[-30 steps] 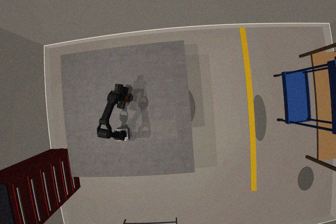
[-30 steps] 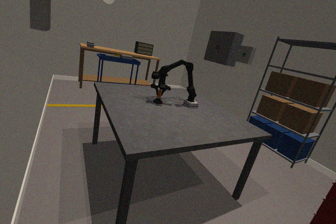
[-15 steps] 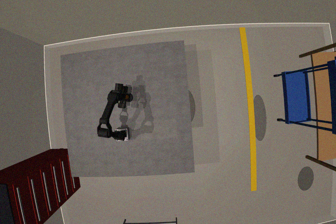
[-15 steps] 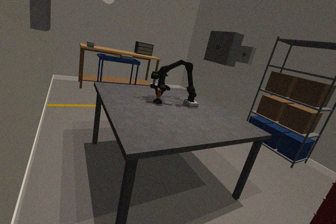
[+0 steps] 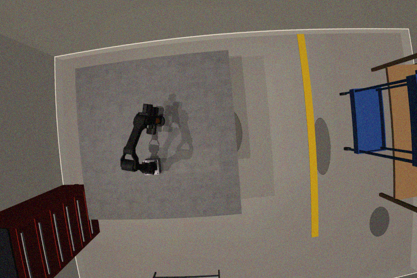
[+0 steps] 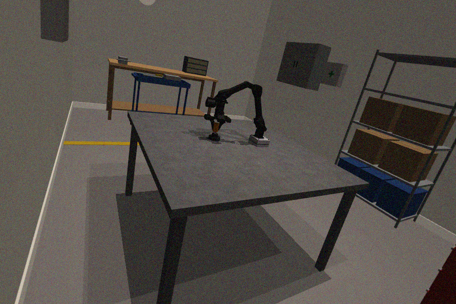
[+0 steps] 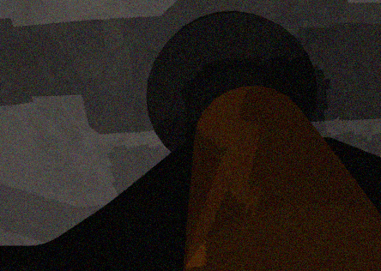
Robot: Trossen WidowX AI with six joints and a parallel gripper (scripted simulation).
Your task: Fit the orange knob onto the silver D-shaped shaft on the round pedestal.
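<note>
My gripper tip is now 4 cm above the dark round pedestal. Round my gripper tip: orange knob 3 cm above.
</note>
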